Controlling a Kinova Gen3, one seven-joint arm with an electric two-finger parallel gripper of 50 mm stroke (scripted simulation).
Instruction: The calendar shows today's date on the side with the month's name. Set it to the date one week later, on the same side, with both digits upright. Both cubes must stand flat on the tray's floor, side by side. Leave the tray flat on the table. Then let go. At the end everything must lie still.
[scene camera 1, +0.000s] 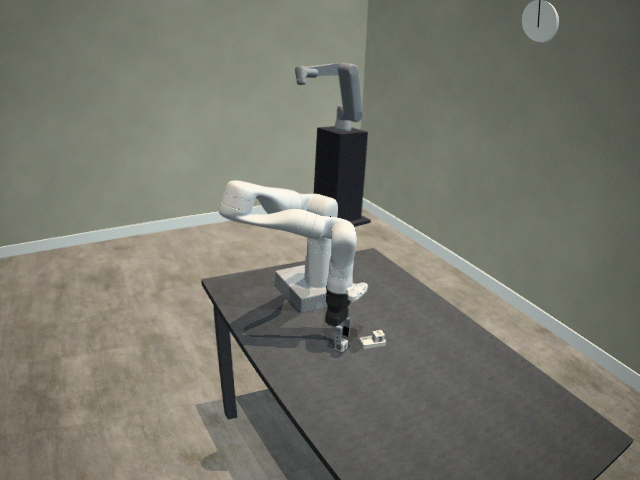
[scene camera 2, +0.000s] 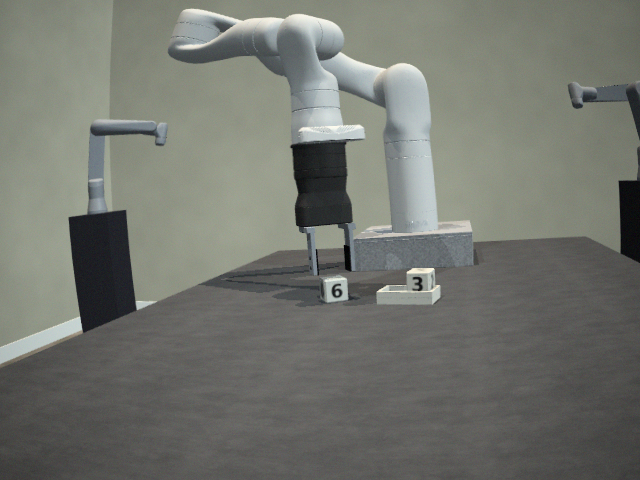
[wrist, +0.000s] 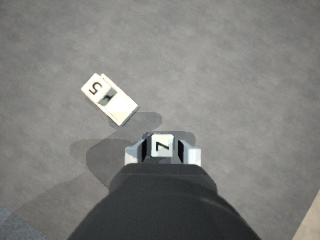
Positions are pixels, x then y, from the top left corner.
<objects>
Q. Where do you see my gripper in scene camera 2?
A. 332, 272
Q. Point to my gripper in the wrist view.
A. At 162, 147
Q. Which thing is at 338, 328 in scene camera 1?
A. My gripper.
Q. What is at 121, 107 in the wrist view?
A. A white tray.
</objects>
